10 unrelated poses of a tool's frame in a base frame.
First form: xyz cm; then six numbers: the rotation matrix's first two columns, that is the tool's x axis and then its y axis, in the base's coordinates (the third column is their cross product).
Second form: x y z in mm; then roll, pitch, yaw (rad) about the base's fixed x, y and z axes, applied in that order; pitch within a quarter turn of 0, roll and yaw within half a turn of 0. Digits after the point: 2 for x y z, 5 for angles.
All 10 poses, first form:
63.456 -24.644 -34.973 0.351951 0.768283 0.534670 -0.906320 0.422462 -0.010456
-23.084 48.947 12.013 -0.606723 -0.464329 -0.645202 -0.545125 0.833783 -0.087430
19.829 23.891 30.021 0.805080 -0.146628 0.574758 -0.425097 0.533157 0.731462
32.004 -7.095 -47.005 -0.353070 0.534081 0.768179 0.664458 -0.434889 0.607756
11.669 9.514 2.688 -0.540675 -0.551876 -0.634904 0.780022 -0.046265 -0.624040
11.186 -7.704 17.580 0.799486 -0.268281 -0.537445 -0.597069 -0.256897 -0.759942
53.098 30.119 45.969 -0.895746 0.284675 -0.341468 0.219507 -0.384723 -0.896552
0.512 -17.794 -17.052 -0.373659 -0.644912 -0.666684 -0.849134 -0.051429 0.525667
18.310 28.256 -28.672 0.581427 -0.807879 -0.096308 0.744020 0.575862 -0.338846
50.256 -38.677 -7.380 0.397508 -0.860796 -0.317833 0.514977 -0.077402 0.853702
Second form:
634.56 -246.44 -349.73 -0.01237 -0.56412 1.14123
-230.84 489.47 120.13 -3.02691 0.70129 -2.48837
198.29 238.91 300.21 1.10587 -0.61231 -0.18015
320.04 -70.95 -470.05 1.89068 -0.87599 2.15492
116.69 95.14 26.88 -0.94028 0.68788 -2.34594
111.86 -77.04 175.80 -2.01917 0.56740 -0.32376
530.98 301.19 459.69 -1.26593 0.34848 2.83388
5.12 -177.94 -170.52 2.35879 0.72975 -2.09593
183.10 282.56 -286.72 -0.34737 0.09646 -0.94697
502.56 -386.77 -73.80 1.12067 0.32344 -1.13818

